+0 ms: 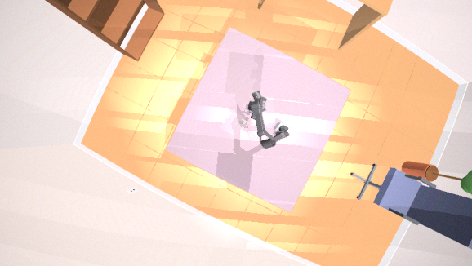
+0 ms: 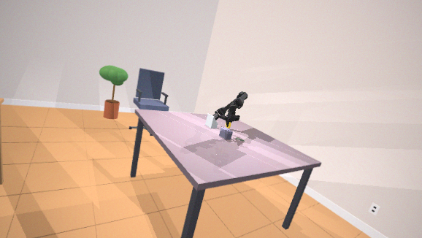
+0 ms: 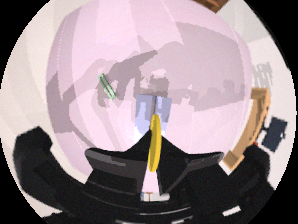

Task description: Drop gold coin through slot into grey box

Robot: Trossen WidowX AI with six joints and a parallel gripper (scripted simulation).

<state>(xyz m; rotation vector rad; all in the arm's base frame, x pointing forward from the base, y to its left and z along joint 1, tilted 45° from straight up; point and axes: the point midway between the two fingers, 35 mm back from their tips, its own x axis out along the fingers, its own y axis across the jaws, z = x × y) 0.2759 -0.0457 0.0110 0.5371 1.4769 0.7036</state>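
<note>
Right now my gripper tip is 2 cm below the gold coin.
</note>
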